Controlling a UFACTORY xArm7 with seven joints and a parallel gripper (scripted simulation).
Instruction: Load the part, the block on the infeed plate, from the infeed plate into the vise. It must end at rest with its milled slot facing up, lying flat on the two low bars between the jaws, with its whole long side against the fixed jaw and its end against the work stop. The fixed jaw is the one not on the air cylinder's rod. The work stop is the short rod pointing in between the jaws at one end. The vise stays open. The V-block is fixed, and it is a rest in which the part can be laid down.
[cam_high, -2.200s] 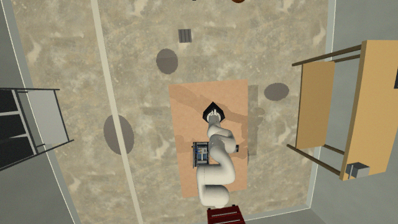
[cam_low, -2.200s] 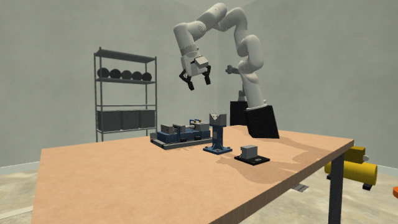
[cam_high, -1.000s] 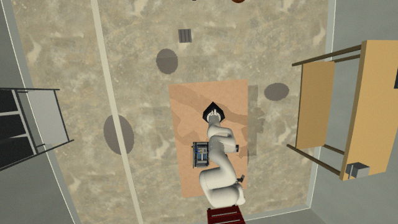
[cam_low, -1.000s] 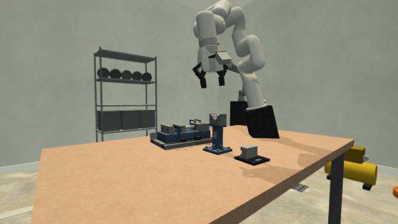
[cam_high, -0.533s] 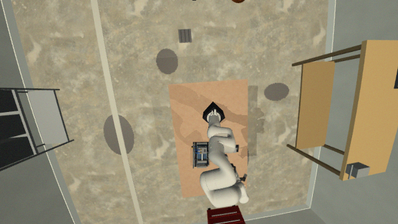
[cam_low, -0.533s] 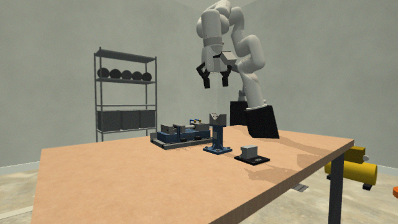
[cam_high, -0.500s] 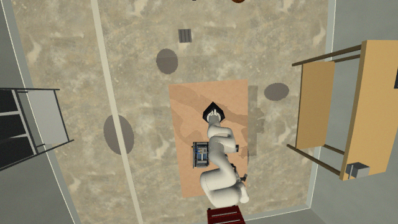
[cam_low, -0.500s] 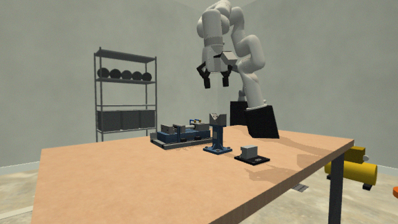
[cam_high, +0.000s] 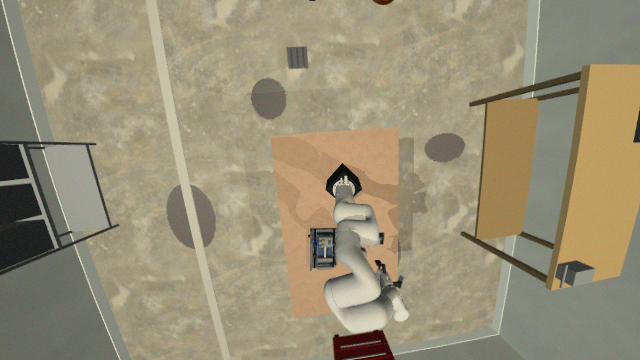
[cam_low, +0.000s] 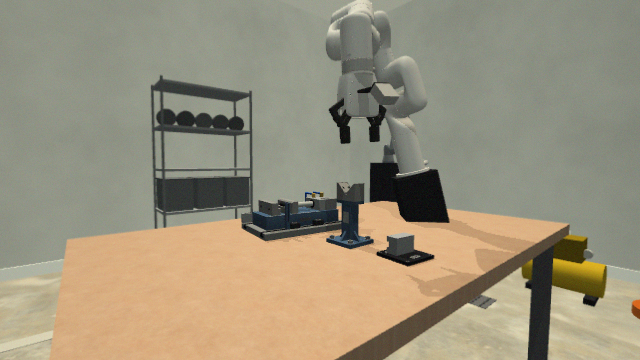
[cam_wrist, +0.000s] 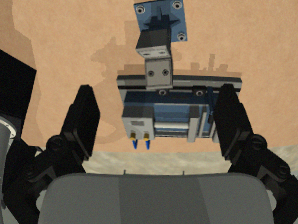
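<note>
The grey block lies 30 mm behind my hand, 100 mm to the left of it and 250 mm below it. The rest, counted from my hand: black infeed plate (30 mm behind, 120 mm to the left, 270 mm below); then work stop (70 mm ahead, 240 mm to the right, 180 mm below); then grey V-block (20 mm behind, 30 mm to the right, 140 mm below).
</note>
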